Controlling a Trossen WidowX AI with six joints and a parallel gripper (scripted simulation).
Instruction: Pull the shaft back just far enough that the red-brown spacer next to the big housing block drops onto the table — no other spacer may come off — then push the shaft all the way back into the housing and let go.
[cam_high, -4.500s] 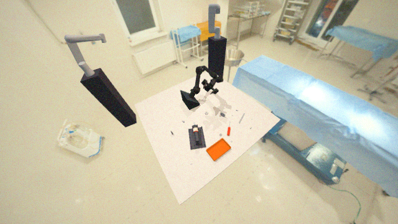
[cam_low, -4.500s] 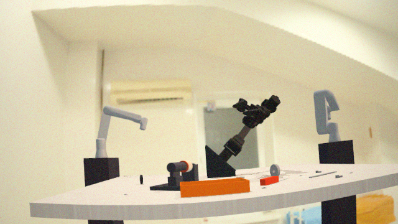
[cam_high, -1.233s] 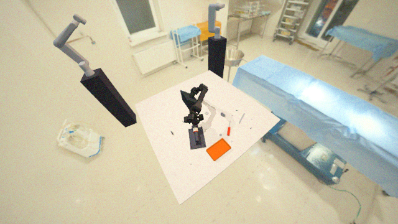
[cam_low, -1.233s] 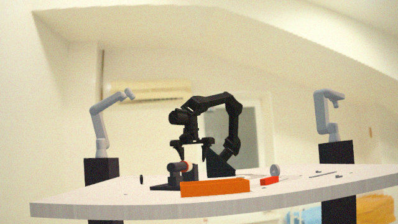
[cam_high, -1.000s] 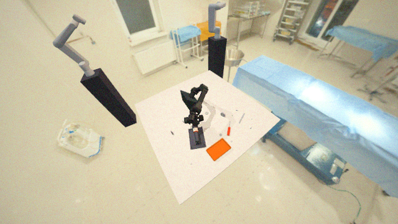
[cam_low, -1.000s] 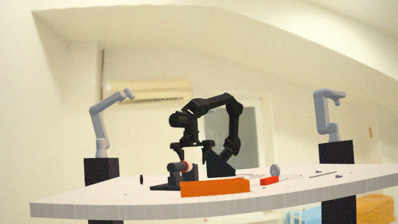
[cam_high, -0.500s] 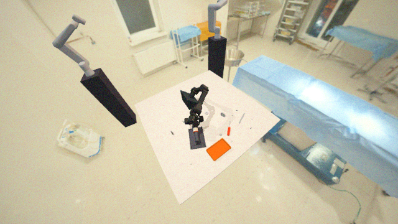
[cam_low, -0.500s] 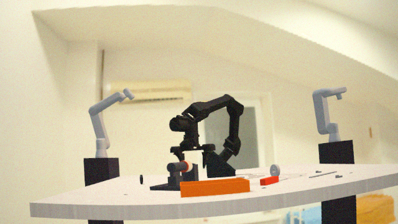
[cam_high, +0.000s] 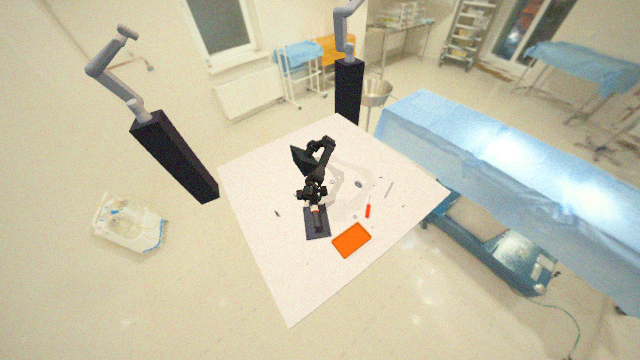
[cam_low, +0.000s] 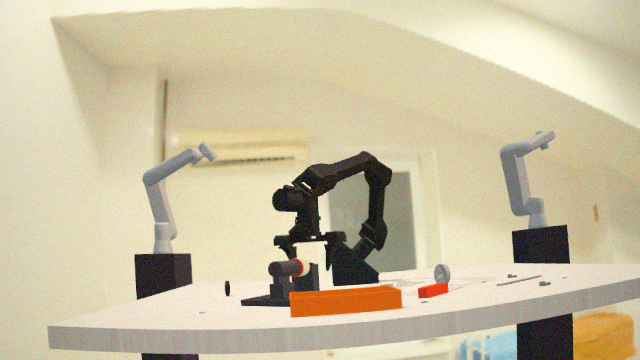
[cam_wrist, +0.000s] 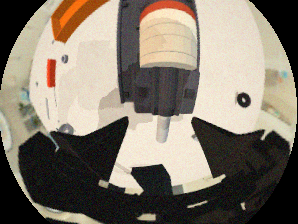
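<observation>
Right now the grey shaft is 8 cm ahead of my gripper tip, 2 cm to the right of it and 2 cm above it. Also, from my gripper tip: orange tray: 32 cm ahead, 10 cm to the left, 5 cm below; then red-brown spacer: 10 cm ahead, 3 cm to the right, 2 cm above; then small black ring: 25 cm to the right, 4 cm below, 4 cm behind.
</observation>
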